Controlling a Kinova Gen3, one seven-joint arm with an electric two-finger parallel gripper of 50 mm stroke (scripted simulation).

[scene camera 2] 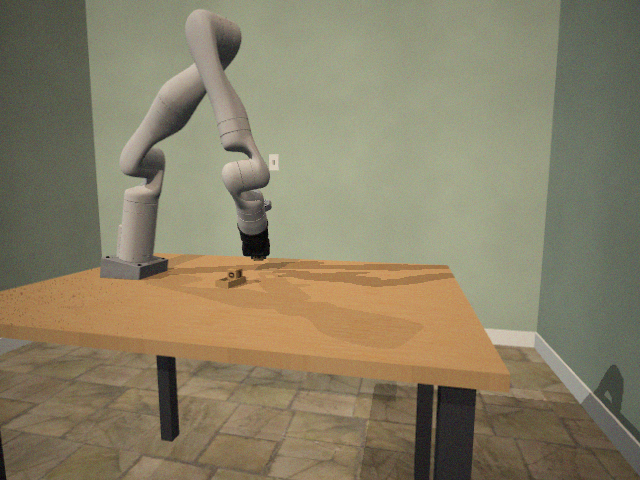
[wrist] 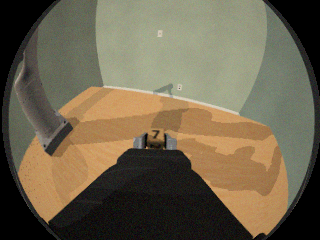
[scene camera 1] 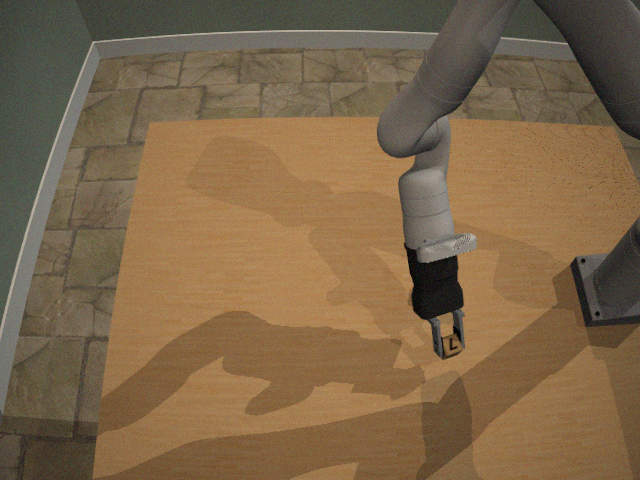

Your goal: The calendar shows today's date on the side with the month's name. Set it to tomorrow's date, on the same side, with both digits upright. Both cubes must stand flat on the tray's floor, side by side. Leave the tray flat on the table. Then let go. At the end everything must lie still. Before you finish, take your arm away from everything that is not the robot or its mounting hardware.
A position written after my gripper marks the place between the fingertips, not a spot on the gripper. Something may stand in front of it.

Observation:
I see my gripper (scene camera 1: pixel 449 350).
My gripper also shows in the wrist view (wrist: pixel 155 138).

